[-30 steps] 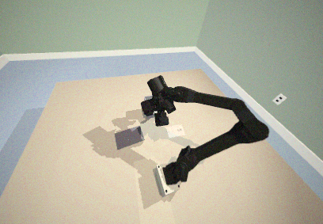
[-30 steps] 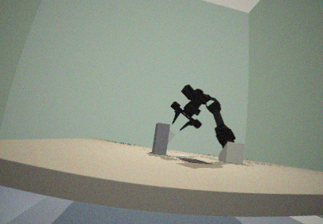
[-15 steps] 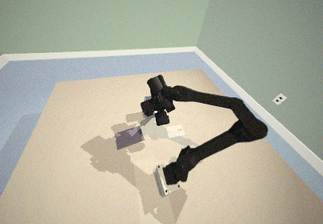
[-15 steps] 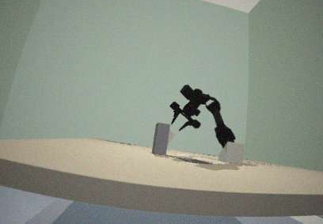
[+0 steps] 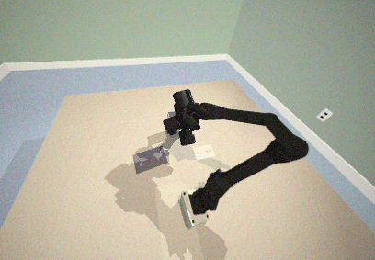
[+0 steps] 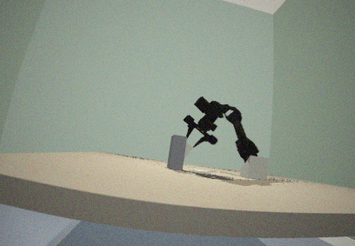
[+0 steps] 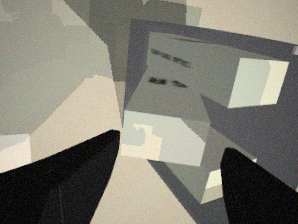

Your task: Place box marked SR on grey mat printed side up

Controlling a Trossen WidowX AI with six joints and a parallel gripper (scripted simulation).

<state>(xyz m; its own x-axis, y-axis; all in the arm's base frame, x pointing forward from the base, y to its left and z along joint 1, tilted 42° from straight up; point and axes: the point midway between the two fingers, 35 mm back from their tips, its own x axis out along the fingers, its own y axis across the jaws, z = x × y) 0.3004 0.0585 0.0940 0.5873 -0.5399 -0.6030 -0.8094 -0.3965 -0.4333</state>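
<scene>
Now: the white box marked SR 6 cm below my gripper tip, 3 cm ahead of it and 1 cm to the left of it. Round my gripper tip: grey mat 17 cm to the left, 12 cm below, 8 cm behind; then white card 12 cm below, 10 cm to the right, 10 cm behind.
</scene>
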